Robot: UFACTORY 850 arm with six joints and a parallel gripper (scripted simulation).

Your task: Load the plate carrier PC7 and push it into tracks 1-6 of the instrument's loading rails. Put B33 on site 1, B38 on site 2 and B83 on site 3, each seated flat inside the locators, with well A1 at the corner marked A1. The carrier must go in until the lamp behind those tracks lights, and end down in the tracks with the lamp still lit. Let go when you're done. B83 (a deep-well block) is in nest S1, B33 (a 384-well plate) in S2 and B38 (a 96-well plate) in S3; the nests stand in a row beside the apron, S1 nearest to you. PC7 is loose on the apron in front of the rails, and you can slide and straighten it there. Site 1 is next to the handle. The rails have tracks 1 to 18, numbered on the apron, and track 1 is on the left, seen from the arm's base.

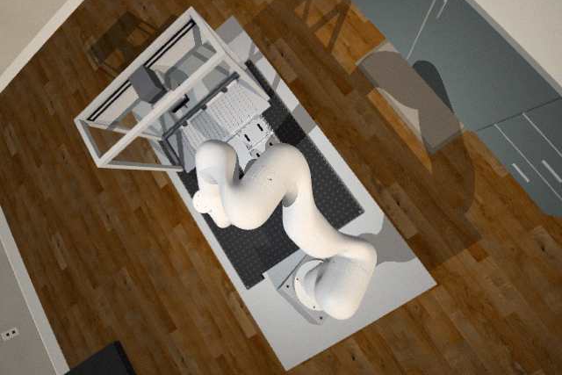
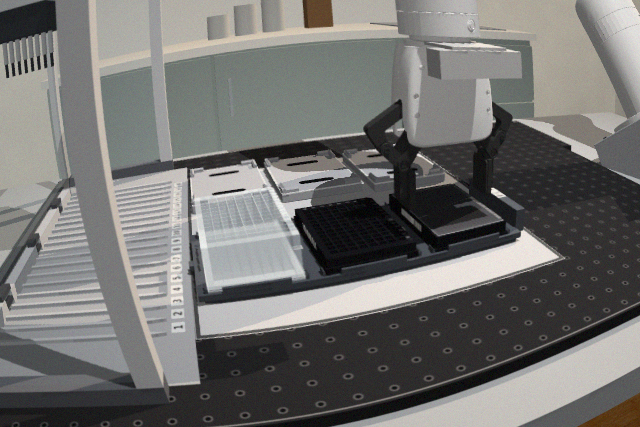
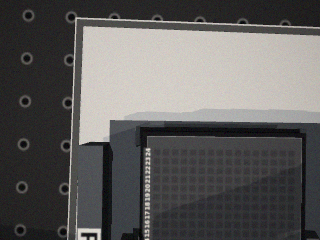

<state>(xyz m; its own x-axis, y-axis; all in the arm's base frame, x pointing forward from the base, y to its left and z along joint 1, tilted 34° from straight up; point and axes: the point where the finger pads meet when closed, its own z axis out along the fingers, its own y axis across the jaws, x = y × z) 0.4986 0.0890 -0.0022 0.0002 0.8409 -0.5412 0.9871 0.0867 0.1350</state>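
My gripper is now 8 cm short of the perforated dark deck, 9 cm to the left of it and 4 cm above it. The rest, counted from my hand: dark plate carrier PC7 (10 cm ahead, 3 cm below); black welled plate (10 cm ahead, 3 cm below); clear deep-well block B83 (21 cm ahead, 1 cm below).
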